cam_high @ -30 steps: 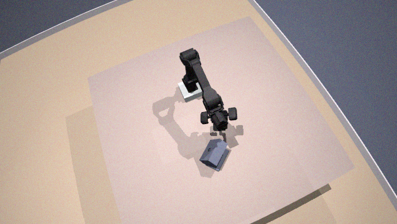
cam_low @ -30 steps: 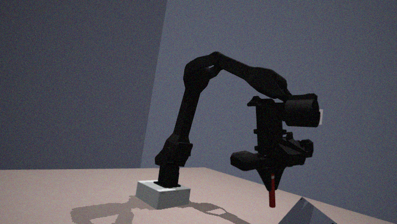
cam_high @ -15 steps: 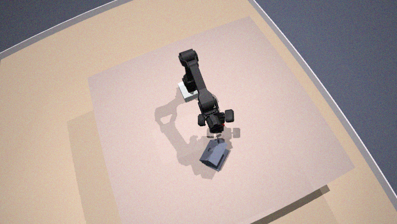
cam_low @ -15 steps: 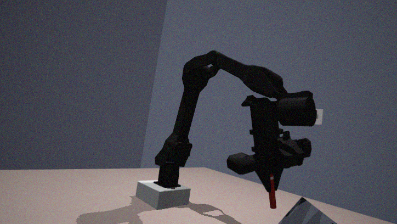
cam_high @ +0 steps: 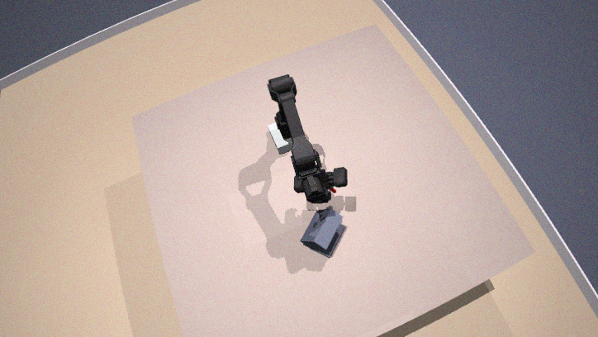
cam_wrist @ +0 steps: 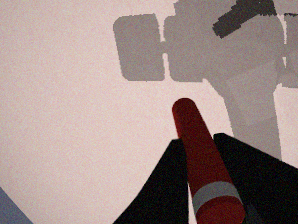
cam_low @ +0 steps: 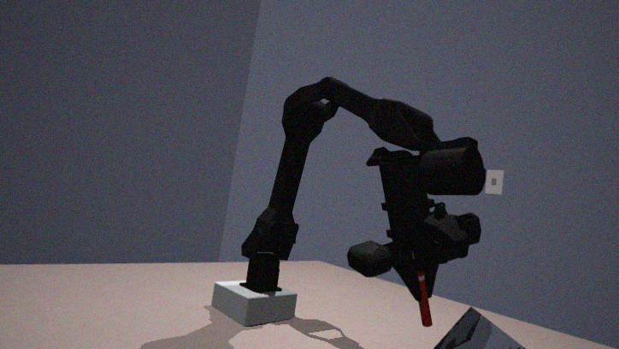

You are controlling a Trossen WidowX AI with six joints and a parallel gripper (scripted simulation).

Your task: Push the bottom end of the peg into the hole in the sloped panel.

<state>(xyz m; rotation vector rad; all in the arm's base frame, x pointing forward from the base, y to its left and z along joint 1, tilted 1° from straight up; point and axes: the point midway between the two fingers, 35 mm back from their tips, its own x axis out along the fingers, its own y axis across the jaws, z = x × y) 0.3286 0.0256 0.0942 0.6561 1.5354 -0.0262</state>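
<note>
Right now the sloped panel is 11 cm ahead of my gripper tip, 8 cm to the right of it and 5 cm below it. Round my gripper tip: red round peg (1 cm to the right, 2 cm above).
</note>
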